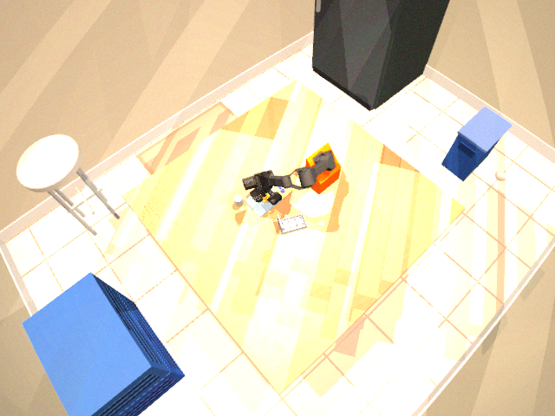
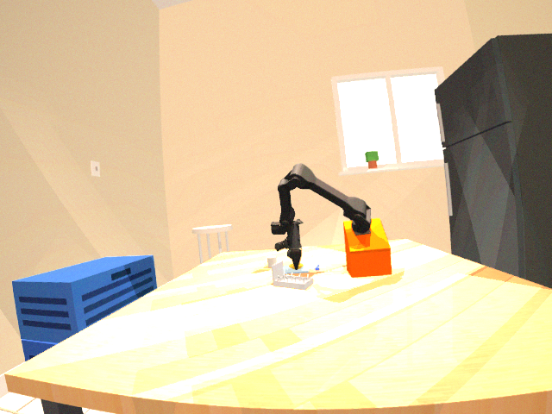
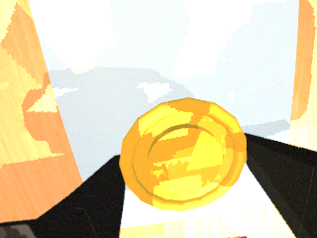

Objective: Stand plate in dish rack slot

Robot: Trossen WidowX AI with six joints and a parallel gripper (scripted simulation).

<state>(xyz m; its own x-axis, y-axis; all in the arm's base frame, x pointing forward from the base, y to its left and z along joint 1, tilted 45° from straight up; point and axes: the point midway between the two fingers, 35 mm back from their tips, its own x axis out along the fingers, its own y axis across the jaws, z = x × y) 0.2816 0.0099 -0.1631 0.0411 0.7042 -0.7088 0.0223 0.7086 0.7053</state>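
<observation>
Right now the grey dish rack is 10 mm ahead of my gripper tip, 200 mm to the left of it and 20 mm above it. The rest, counted from my gripper tip: small white cup: 120 mm ahead, 80 mm to the right, 20 mm above; then blue spoon: 100 mm behind, 10 mm to the left; then yellow plate: 10 mm above.
</observation>
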